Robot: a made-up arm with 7 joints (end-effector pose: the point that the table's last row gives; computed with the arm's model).
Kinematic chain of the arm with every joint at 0, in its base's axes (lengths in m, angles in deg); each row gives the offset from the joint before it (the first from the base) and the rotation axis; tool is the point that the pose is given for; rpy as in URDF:
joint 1: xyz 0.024 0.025 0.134 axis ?
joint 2: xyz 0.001 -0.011 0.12 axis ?
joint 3: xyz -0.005 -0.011 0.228 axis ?
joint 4: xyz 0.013 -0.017 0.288 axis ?
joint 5: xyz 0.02 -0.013 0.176 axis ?
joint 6: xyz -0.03 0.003 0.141 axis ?
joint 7: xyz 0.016 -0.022 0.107 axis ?
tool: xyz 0.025 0.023 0.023 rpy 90 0 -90
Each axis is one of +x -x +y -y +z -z.
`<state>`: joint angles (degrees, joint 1 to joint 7).
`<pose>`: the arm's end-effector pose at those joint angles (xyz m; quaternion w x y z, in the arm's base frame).
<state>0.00 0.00 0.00 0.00 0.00 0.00 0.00</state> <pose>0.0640 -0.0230 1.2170 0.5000 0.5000 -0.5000 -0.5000</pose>
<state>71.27 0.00 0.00 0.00 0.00 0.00 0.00</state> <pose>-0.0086 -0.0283 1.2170 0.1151 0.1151 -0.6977 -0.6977</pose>
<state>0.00 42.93 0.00 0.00 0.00 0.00 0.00</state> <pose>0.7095 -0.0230 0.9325 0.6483 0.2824 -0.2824 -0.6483</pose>
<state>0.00 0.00 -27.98 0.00 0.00 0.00 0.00</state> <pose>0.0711 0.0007 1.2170 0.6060 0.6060 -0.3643 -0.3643</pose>
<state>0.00 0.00 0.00 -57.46 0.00 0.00 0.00</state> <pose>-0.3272 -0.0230 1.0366 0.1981 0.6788 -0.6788 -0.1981</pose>
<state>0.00 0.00 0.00 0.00 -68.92 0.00 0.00</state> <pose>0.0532 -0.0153 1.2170 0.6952 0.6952 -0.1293 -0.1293</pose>
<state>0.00 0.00 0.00 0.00 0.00 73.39 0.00</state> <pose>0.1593 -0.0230 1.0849 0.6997 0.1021 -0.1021 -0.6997</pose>
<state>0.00 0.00 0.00 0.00 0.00 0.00 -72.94</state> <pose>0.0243 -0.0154 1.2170 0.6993 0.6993 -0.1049 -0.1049</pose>
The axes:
joint 1: -z
joint 2: +y
joint 3: -z
joint 4: +y
joint 5: -z
joint 6: +y
joint 7: -z

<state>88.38 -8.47 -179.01 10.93 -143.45 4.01 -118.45</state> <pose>0.0420 0.3178 1.1661 0.5165 0.4104 -0.6100 -0.4390</pose>
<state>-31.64 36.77 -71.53 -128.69 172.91 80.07 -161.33</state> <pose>0.2196 -0.1225 0.4791 0.7706 -0.5697 0.0373 0.2833</pose>
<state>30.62 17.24 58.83 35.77 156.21 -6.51 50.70</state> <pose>0.2210 -0.4038 1.0542 0.3404 0.8776 -0.0014 -0.3376</pose>
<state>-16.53 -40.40 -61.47 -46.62 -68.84 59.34 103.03</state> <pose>-0.5420 -0.3050 0.8056 0.0347 0.7163 -0.6918 0.0843</pose>
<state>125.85 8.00 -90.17 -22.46 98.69 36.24 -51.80</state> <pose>-0.2155 -0.0625 1.1419 0.2203 -0.3643 0.5388 0.7270</pose>
